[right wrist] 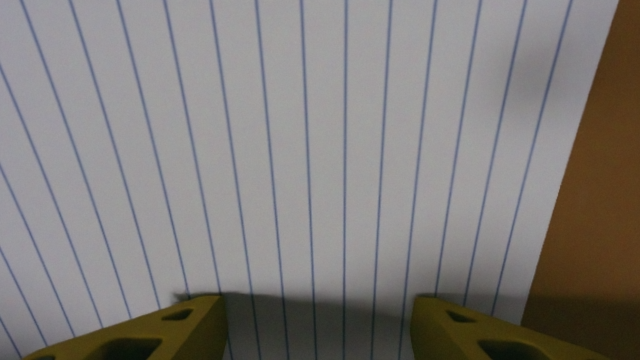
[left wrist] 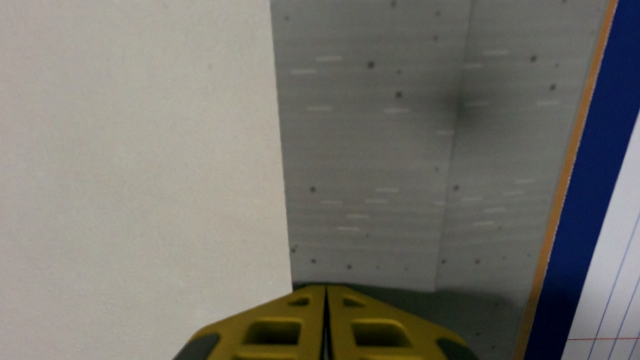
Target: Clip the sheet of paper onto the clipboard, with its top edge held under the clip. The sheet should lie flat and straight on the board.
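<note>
The sheet of white paper with blue ruled lines [left wrist: 612, 260] [right wrist: 325, 150] fills most of the right wrist view. A strip of it, with a red line across, shows at the right edge of the left wrist view. There it borders a dark blue band [left wrist: 582, 225] with a thin tan edge, which looks like part of the clipboard. The clip shows in neither view. My left gripper [left wrist: 326, 300] is shut and empty, over a grey surface to the left of the blue band. My right gripper [right wrist: 319, 312] is open above the sheet, its fingers wide apart.
A grey surface [left wrist: 370, 150] with dark specks and short pale dashes lies beside the tan edge. A plain off-white area [left wrist: 140, 150] is left of it. A brown surface [right wrist: 595, 200] borders the sheet on the right in the right wrist view.
</note>
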